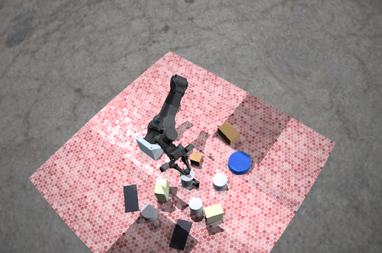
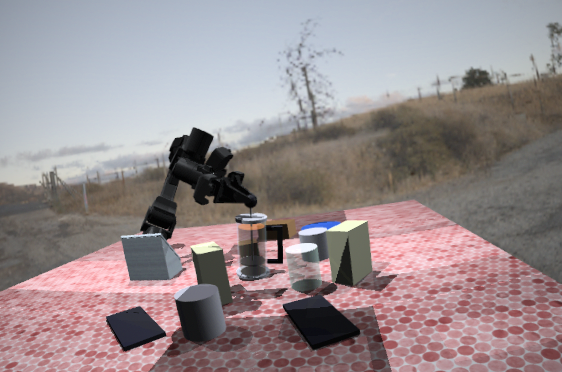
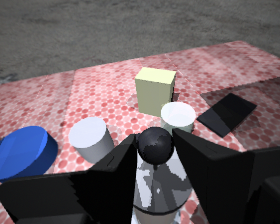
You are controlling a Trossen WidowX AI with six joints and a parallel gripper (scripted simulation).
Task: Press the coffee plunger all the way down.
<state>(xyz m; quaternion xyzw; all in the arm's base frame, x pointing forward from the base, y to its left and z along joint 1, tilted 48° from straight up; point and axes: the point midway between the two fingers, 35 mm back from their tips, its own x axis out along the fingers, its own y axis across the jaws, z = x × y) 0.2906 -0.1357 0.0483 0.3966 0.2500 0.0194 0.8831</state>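
Right now my gripper tip is 9 cm above the glass coffee press and 1 cm to the right of it. The rest, counted from my gripper tip: orange cube: 15 cm below, 14 cm to the left, 7 cm behind; then blue disc: 25 cm to the left, 16 cm below, 13 cm ahead.
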